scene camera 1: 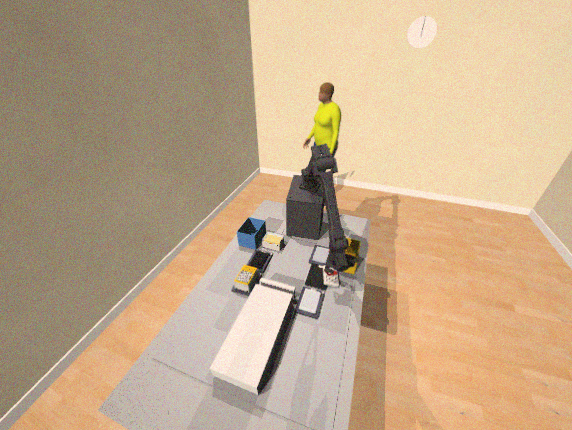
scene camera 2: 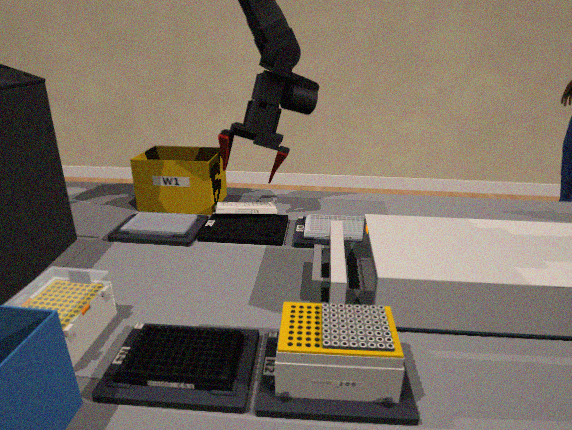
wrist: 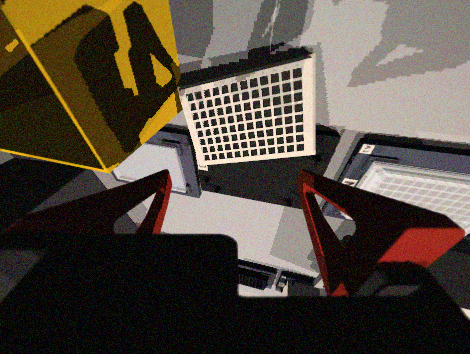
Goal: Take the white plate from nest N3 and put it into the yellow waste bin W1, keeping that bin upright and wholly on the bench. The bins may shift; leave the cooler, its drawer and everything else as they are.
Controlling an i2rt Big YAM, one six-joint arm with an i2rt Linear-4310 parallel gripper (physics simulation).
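Pixels of known places: gripper, fingertip midpoint: (scene camera 1: 330, 267) (scene camera 2: 246, 176) (wrist: 234, 176); arm's base, link origin: (scene camera 1: 309, 185).
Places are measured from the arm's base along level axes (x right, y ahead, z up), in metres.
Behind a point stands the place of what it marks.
Note:
The white plate (scene camera 1: 330, 278) {x -0.304, y 0.427, z -0.319 m} (scene camera 2: 246, 207) {x -0.265, y 0.418, z -0.307 m} (wrist: 252, 114) {x -0.310, y 0.410, z -0.318 m} lies skewed across the rear part of nest N3 (scene camera 1: 315, 276) {x -0.219, y 0.439, z -0.332 m} (scene camera 2: 245, 229) {x -0.211, y 0.431, z -0.331 m} (wrist: 250, 185) {x -0.202, y 0.424, z -0.332 m}, with its far part beyond the nest. I cannot tell whether it is tilted. The yellow bin W1 (scene camera 1: 352, 246) {x -0.365, y 0.151, z -0.281 m} (scene camera 2: 172, 187) {x -0.284, y 0.245, z -0.283 m} (wrist: 160, 120) {x -0.298, y 0.330, z -0.291 m} stands upright on the bench, close to the plate's left side in the wrist view. My gripper (scene camera 2: 248, 176) {x -0.292, y 0.412, z -0.250 m} (wrist: 234, 176) {x -0.292, y 0.412, z -0.250 m} is open and empty, above the nest and plate. In scene camera 2 its left finger overlaps the bin's right edge. The arm partly hides the bin in scene camera 1.
The white cooler (scene camera 1: 255, 335) {x -0.106, y 0.920, z -0.260 m} (scene camera 2: 470, 250) {x -0.065, y 0.808, z -0.260 m} has its drawer (scene camera 2: 338, 260) {x -0.021, y 0.626, z -0.273 m} partly out. Nest N1 holds a clear plate (scene camera 2: 334, 227); another nest holds a pale plate (scene camera 2: 160, 223) {x -0.185, y 0.263, z -0.324 m}. A blue bin (scene camera 1: 251, 233) {x 0.334, y 0.251, z -0.340 m} (scene camera 2: 40, 350) {x 0.252, y 0.384, z -0.244 m} and yellow tip rack (scene camera 2: 340, 327) {x 0.132, y 0.640, z -0.267 m} stand across the bench.

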